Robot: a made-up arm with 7 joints. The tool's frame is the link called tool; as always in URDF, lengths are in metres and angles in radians. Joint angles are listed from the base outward. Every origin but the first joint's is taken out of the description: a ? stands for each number. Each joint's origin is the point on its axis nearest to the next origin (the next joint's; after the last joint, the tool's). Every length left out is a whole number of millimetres.
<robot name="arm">
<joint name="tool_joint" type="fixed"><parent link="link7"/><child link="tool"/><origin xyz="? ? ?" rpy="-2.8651 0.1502 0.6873"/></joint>
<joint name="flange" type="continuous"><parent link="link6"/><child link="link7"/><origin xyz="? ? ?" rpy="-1.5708 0 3.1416"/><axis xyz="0 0 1"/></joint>
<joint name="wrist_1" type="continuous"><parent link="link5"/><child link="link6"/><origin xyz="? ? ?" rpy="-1.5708 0 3.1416"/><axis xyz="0 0 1"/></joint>
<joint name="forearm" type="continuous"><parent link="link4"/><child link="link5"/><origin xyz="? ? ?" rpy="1.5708 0 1.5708"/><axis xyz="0 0 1"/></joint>
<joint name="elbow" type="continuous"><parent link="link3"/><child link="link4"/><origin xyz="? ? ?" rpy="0 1.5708 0"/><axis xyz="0 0 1"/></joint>
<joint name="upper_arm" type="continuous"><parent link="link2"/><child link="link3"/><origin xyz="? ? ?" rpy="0 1.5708 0"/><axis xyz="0 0 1"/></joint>
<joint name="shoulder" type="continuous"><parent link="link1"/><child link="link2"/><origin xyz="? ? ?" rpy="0 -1.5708 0"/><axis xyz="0 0 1"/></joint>
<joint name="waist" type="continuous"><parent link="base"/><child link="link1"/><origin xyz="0.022 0.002 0.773" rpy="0 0 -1.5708"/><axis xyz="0 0 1"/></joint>
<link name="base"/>
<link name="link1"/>
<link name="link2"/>
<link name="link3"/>
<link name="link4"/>
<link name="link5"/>
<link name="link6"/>
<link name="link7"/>
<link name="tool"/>
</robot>
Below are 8 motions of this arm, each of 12 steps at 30 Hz.
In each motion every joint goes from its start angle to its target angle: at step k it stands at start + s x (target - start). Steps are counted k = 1, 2, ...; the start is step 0. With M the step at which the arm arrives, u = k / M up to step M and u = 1 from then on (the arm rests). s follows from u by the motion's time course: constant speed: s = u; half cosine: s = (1 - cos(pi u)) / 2; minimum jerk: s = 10 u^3 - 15 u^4 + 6 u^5.
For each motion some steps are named. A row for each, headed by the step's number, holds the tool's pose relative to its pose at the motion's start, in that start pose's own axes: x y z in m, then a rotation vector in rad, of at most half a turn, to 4 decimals.
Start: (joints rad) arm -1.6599 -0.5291 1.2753 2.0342 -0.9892 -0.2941 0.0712
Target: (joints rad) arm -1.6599 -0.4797 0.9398 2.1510 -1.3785 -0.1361 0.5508
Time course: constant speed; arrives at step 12
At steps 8, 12:
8: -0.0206 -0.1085 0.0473 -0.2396 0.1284 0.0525
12: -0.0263 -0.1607 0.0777 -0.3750 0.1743 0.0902

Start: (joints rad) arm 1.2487 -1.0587 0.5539 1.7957 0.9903 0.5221 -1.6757
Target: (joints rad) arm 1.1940 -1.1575 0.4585 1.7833 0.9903 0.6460 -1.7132
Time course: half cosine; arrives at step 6
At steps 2, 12:
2: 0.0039 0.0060 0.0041 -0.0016 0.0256 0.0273
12: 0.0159 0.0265 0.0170 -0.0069 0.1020 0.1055

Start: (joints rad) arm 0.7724 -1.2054 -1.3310 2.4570 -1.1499 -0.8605 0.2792
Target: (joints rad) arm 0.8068 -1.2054 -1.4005 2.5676 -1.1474 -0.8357 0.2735
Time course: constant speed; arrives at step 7
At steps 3, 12:
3: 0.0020 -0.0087 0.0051 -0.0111 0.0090 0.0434
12: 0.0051 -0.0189 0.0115 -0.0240 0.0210 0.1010

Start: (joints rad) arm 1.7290 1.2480 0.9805 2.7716 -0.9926 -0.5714 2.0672
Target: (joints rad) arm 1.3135 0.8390 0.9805 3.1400 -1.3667 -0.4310 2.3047
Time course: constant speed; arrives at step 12
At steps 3, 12:
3: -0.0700 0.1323 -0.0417 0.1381 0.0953 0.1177
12: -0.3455 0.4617 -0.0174 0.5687 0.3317 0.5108

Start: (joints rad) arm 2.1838 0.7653 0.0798 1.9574 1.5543 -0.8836 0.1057
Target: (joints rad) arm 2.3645 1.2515 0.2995 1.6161 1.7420 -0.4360 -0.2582
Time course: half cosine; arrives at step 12
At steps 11, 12:
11: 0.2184 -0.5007 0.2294 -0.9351 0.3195 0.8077
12: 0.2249 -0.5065 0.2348 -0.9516 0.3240 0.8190

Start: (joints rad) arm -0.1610 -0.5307 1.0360 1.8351 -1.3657 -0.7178 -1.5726
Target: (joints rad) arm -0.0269 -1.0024 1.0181 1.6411 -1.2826 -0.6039 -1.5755
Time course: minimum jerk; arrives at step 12
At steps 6, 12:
6: 0.1012 -0.1429 -0.0049 0.0216 -0.0262 0.1340
12: 0.2193 -0.2585 0.0110 0.0492 -0.0217 0.2713

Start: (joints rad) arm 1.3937 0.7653 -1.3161 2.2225 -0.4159 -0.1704 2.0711
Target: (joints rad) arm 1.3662 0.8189 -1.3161 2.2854 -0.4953 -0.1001 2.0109
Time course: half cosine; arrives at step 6
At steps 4, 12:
4: -0.0174 -0.0275 0.0007 -0.0020 0.0197 0.1423
12: -0.0228 -0.0369 0.0011 -0.0019 0.0262 0.1895

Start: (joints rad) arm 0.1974 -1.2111 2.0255 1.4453 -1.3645 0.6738 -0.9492
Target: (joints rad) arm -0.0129 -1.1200 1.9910 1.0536 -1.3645 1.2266 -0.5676
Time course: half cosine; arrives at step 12
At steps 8, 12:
8: -0.0788 0.1552 -0.1574 0.3997 0.4367 -0.2649
12: -0.1058 0.2140 -0.1882 0.4935 0.6073 -0.3093

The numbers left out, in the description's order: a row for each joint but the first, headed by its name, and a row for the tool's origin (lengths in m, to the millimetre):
tool: 0.005 -0.025 0
flange: -0.054 -0.081 0
wrist_1: -0.018 0.009 0
forearm: 0.349 0.074 0
elbow: -0.044 0.109 0
upper_arm: 0.525 0.02 0
shoulder: -0.027 -0.023 0

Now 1 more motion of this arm.
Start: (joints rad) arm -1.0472 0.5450 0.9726 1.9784 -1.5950 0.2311 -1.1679
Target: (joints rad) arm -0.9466 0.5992 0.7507 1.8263 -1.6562 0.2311 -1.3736
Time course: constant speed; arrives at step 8
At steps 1, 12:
1: -0.0011 0.0143 -0.0123 0.0358 0.0126 0.0376
12: -0.0087 0.1210 -0.0866 0.2894 0.0727 0.3084

